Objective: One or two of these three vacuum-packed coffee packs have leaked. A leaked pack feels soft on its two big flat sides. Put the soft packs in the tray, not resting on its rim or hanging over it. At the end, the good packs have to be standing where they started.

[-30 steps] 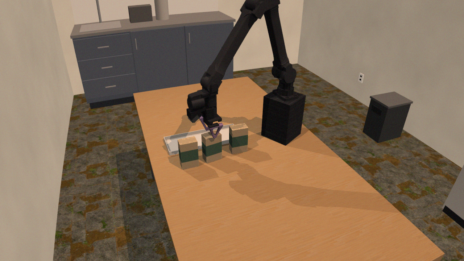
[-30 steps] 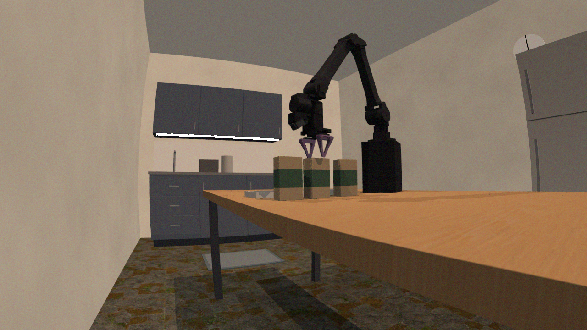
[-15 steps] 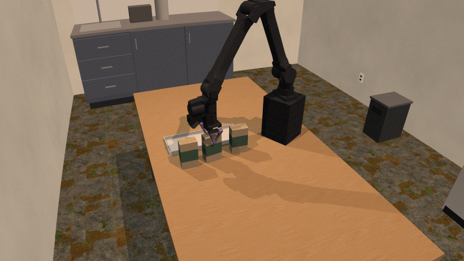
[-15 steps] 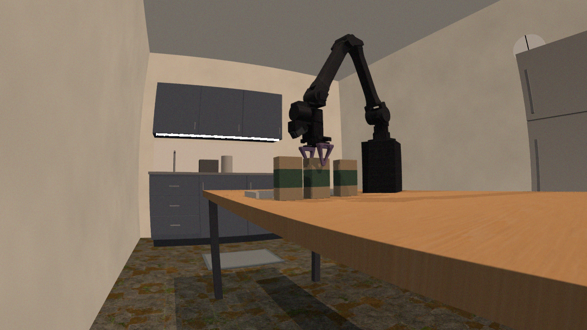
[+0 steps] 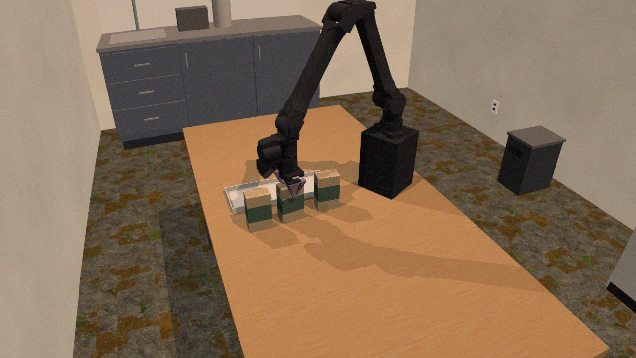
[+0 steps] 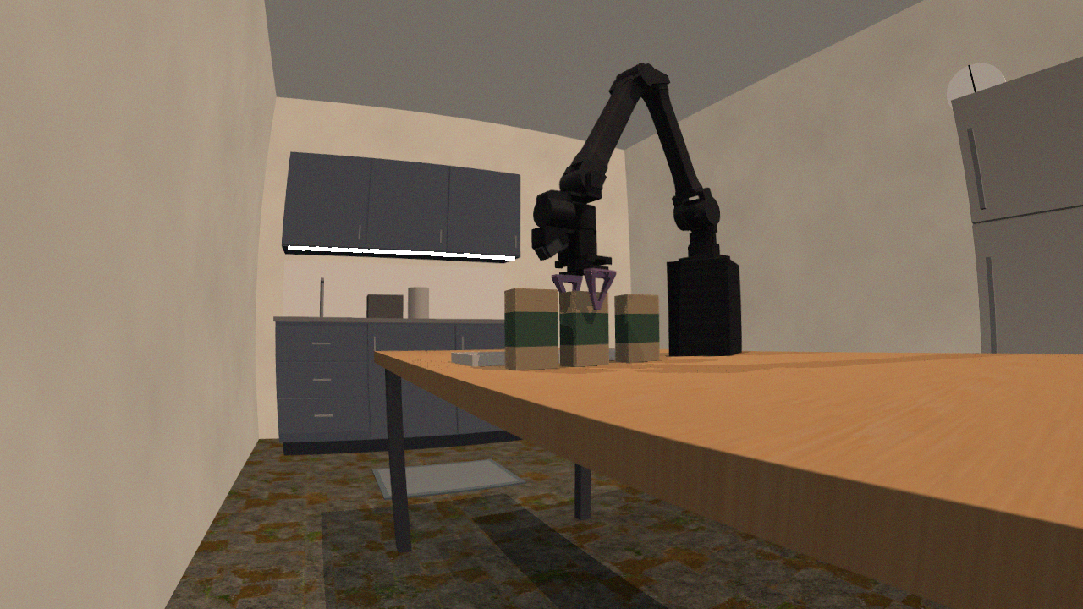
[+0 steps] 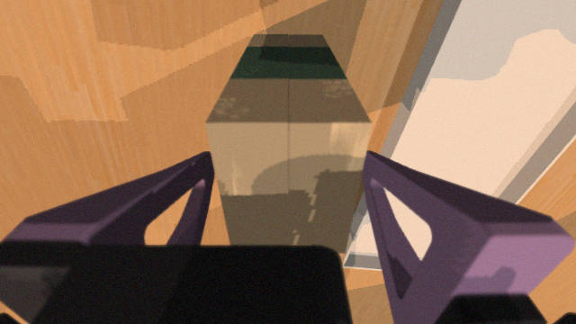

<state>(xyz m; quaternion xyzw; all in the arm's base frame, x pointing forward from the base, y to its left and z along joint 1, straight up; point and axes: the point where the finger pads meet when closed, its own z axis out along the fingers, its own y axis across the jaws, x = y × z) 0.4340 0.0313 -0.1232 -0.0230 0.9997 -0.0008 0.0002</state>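
Right now the white tray is 170 mm to the right of my hand, 110 mm below it and 30 mm behind it.
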